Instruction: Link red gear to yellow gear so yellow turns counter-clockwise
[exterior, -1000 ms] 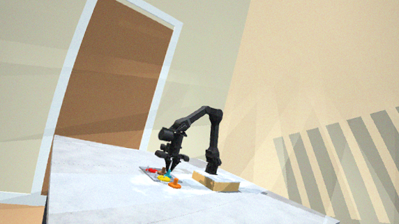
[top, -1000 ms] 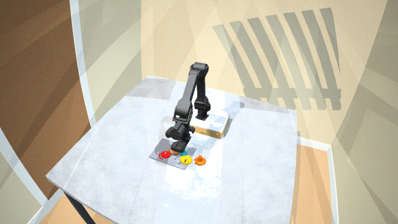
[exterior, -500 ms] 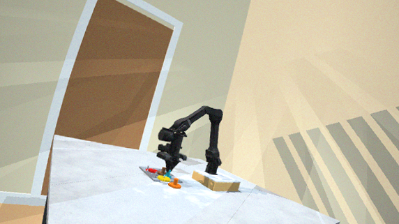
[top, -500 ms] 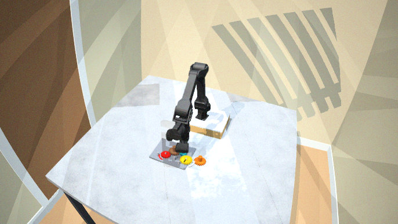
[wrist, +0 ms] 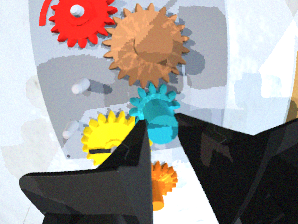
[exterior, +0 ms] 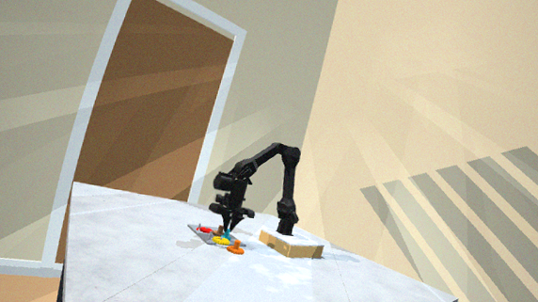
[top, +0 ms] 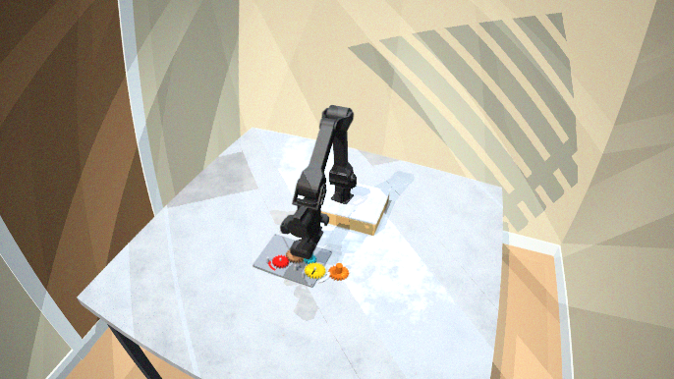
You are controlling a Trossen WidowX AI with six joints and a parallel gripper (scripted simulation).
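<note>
The small cyan gear lies 10 mm below my gripper tip. The rest, counted from my gripper tip: yellow gear (40 mm to the left, 30 mm ahead, 20 mm below); then brown gear (50 mm to the right, 20 mm below, 10 mm ahead); then red gear (70 mm to the right, 60 mm ahead, 20 mm below).
</note>
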